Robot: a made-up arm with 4 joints.
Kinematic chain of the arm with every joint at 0, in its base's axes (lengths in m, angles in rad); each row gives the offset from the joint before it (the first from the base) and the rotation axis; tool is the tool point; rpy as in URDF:
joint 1: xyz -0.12 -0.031 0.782 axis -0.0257 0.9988 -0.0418
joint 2: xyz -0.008 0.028 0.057 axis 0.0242 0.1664 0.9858
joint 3: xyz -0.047 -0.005 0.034 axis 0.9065 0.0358 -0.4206
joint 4: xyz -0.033 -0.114 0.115 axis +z
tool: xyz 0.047 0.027 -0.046 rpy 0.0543 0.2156 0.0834
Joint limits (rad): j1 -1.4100..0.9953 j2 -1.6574..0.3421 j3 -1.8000..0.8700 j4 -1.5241..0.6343
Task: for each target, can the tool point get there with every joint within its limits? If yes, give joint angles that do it. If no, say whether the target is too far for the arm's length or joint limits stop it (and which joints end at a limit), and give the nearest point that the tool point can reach.
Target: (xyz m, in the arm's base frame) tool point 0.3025 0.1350 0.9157
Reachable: no: too far | nearest point 0.1080 0.0624 0.8698 | short by 0.213 m
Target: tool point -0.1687 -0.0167 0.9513
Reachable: yes | joints 0.5843 -0.9822 0.3569 -0.0125
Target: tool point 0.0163 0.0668 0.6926
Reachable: no: joint limits stop it (at a limit: joint 1, joint 2, joint 3) | nearest point 0.0367 0.0670 0.8166 | short by 0.126 m
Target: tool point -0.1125 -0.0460 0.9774
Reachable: yes | joints 0.3405 -0.4122 -0.4161 -0.0894
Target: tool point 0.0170 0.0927 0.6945
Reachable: no: joint limits stop it (at a limit: joint 1, joint 2, joint 3) | nearest point 0.0327 0.0744 0.8177 | short by 0.126 m
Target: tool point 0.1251 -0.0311 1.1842
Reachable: no: too far | nearest point 0.0160 -0.0173 1.0052 | short by 0.210 m
